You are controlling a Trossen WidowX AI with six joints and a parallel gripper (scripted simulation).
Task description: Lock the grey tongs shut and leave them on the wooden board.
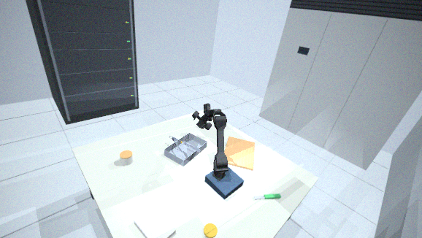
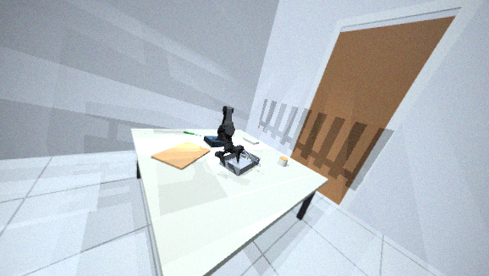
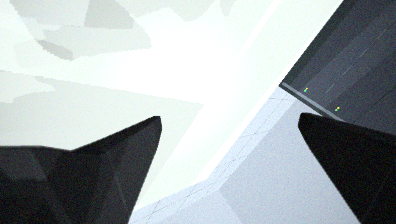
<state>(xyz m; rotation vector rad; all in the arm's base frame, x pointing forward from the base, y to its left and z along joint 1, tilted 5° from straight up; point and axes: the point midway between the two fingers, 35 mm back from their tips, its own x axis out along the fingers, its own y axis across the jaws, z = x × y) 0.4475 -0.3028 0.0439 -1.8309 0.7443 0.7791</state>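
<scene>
Right now my gripper tip is 240 mm to the right of the grey roasting tin, 100 mm past it and 90 mm above it. The rest, counted from my gripper tip: wooden board 410 mm behind, 110 mm below, 70 mm to the right; then cork-topped jar 620 mm to the left, 90 mm ahead, 80 mm below; then yellow disc 640 mm behind, 610 mm to the left, 110 mm below.
</scene>
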